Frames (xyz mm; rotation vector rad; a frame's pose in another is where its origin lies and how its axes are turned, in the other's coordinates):
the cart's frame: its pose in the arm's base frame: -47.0 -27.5 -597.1 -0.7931 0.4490 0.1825
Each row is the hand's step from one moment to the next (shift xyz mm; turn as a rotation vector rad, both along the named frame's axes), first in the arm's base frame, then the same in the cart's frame.
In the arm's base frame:
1: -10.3 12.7 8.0 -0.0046 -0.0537 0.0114
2: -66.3 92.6 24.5 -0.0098 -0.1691 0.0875
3: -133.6 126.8 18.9 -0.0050 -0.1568 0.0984
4: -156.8 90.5 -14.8 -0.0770 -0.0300 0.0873
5: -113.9 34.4 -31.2 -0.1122 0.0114 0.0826
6: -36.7 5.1 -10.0 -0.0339 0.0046 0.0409
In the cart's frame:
1: -12.9 6.9 10.8 -0.0088 -0.0430 -0.0332
2: -71.0 69.7 60.7 -0.0471 -0.1703 -0.0715
3: -128.6 118.7 60.4 -0.0479 -0.1704 -0.0544
4: -133.7 122.8 6.1 -0.1080 -0.0523 0.0073
5: -87.6 80.7 -30.7 -0.1376 -0.0092 0.0230
6: -28.2 21.8 -14.2 -0.0488 -0.0123 0.0176

